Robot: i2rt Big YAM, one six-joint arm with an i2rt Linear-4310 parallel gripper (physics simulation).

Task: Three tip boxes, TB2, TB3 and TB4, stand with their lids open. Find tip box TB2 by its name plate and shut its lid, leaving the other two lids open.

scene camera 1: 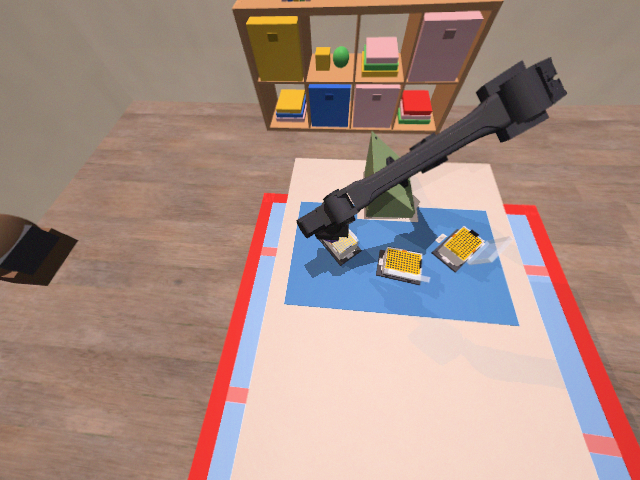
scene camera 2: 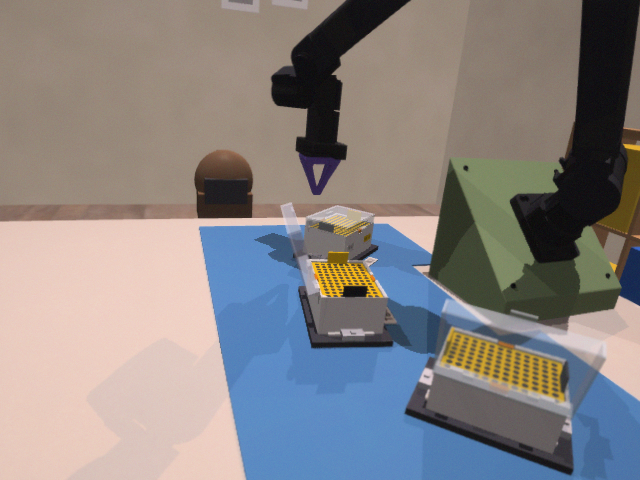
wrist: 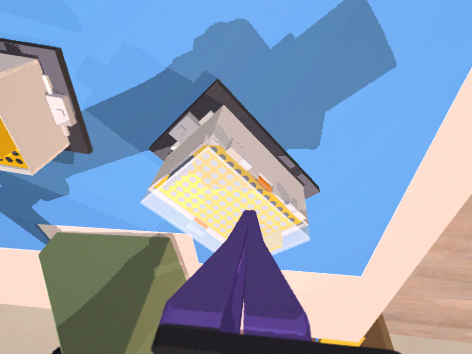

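Where they show: gripper, fingertip midpoint: (scene camera 1: 332,241) (scene camera 2: 316,194) (wrist: 250,216); arm's base, link origin: (scene camera 2: 541,229) (wrist: 99,353).
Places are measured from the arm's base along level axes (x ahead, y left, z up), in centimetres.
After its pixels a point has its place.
The left tip box (scene camera 1: 342,248) {x 32.1, y -20.7, z -3.9 cm} (scene camera 2: 329,243) {x 30.4, y -17.2, z -7.6 cm} (wrist: 256,156) {x 30.3, y -24.3, z -8.0 cm} has its clear lid (scene camera 2: 338,212) {x 26.4, y -23.8, z -3.9 cm} (wrist: 200,192) {x 29.8, y -20.3, z -3.9 cm} down over the yellow tip rack. Whether the lid is fully seated I cannot tell. The middle box (scene camera 1: 403,261) (scene camera 2: 351,315) {x 36.8, y 6.5, z -8.1 cm} (wrist: 37,114) {x 34.5, y -5.2, z -8.6 cm} has its clear lid (scene camera 2: 292,227) {x 44.3, y 3.3, z 2.7 cm} standing open. The right box (scene camera 1: 463,243) (scene camera 2: 496,408) {x 30.5, y 25.7, z -8.0 cm} also has its clear lid (scene camera 1: 492,251) {x 32.8, y 28.0, z -1.0 cm} (scene camera 2: 589,361) {x 30.5, y 32.2, z 1.7 cm} open. No name plate is legible, so I cannot tell which box is TB2. My gripper (scene camera 2: 316,192) {x 31.0, y -24.4, z -0.5 cm} (wrist: 250,216) {x 31.0, y -24.4, z -0.5 cm} is shut and empty, pointing down a little above the left box's lid, apart from it.
The boxes stand on a blue mat (scene camera 1: 403,302) {x 48.4, y 0.9, z -11.6 cm} (scene camera 2: 268,413) {x 49.9, y 16.9, z -11.6 cm} (wrist: 340,200) {x 21.7, y -33.4, z -11.6 cm}. A green wedge-shaped mount (scene camera 1: 387,201) {x 13.1, y -4.0, z -1.1 cm} (scene camera 2: 475,237) {x 13.1, y -0.6, z -1.2 cm} (wrist: 110,285) {x 13.1, y -5.3, z -4.1 cm} stands behind them, close to the left box in the wrist view. A shelf unit (scene camera 1: 356,82) stands behind the table.
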